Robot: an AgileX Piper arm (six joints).
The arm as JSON. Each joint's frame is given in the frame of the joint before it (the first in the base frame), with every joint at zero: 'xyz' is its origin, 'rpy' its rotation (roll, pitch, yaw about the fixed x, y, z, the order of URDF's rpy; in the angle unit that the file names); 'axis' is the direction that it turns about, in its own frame. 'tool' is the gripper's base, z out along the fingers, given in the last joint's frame.
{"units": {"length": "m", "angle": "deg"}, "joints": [
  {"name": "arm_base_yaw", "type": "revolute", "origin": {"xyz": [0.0, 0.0, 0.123], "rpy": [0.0, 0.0, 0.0]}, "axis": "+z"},
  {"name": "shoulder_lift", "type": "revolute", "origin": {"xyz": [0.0, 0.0, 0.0], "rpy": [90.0, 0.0, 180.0]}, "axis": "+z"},
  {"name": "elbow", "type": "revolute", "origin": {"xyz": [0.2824, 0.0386, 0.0], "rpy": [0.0, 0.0, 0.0]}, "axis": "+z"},
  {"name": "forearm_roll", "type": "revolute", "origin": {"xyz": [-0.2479, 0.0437, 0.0], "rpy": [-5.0, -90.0, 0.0]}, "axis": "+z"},
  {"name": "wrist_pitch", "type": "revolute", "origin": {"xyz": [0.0, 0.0, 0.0], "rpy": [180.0, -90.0, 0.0]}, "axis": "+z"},
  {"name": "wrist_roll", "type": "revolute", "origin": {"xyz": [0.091, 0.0, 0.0], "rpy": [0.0, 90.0, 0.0]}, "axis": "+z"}
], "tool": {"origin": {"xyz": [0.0, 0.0, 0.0], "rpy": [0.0, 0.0, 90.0]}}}
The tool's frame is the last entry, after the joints.
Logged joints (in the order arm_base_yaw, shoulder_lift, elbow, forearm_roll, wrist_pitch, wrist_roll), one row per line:
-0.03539, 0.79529, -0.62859, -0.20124, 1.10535, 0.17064
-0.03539, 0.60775, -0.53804, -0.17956, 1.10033, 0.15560
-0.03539, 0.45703, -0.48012, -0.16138, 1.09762, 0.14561
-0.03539, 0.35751, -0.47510, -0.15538, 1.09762, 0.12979
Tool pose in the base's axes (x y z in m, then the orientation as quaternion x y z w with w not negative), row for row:
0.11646, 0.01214, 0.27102, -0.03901, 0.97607, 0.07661, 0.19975
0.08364, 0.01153, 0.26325, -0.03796, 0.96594, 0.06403, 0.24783
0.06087, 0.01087, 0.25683, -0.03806, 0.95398, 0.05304, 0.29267
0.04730, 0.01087, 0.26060, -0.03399, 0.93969, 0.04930, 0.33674
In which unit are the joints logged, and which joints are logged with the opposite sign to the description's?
The joints are logged in radians. Opposite sign: forearm_roll, wrist_roll.
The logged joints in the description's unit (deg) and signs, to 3 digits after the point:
-2.028, 45.567, -36.016, 11.530, 63.332, -9.777
-2.028, 34.822, -30.827, 10.288, 63.044, -8.915
-2.028, 26.186, -27.509, 9.246, 62.889, -8.343
-2.028, 20.484, -27.221, 8.903, 62.889, -7.436

